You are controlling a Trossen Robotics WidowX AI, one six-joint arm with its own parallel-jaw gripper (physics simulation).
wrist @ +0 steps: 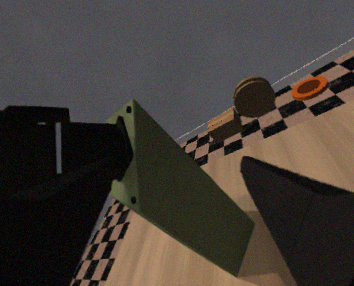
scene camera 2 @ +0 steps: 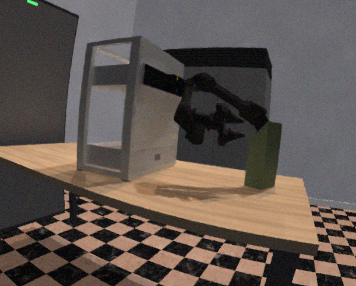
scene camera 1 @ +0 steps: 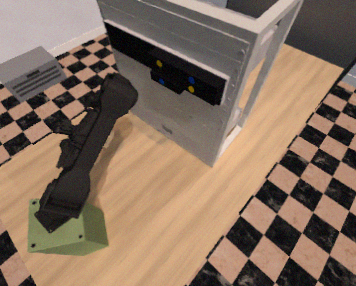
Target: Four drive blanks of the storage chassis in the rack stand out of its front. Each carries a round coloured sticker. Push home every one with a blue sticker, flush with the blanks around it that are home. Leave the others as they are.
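Observation:
The black storage chassis [scene camera 1: 127, 44] [scene camera 2: 154, 78] sits high in the grey rack [scene camera 1: 231, 47] [scene camera 2: 131, 115]. Four black blanks stand out of its front. In scene camera 1, a yellow sticker [scene camera 1: 159, 63] is upper left, a blue sticker [scene camera 1: 161, 81] lower left, another blue sticker [scene camera 1: 191, 80] upper right and another yellow sticker [scene camera 1: 191, 89] lower right. In scene camera 2 the arm partly hides the blanks; the stickers are small there. My gripper [scene camera 1: 57, 145] [scene camera 2: 243, 128] [wrist: 178, 163] is open and empty, in front of the rack, apart from the chassis, its fingers pointing back toward the arm's base.
The green base block [scene camera 1: 55, 237] [scene camera 2: 263, 155] [wrist: 185, 200] stands on the wooden table [scene camera 1: 165, 200] [scene camera 2: 215, 210]. A grey slotted box [scene camera 1: 30, 65] is behind left. The wrist view shows a wooden box [wrist: 224, 126], a brown round object [wrist: 255, 97] and an orange ring [wrist: 301, 98].

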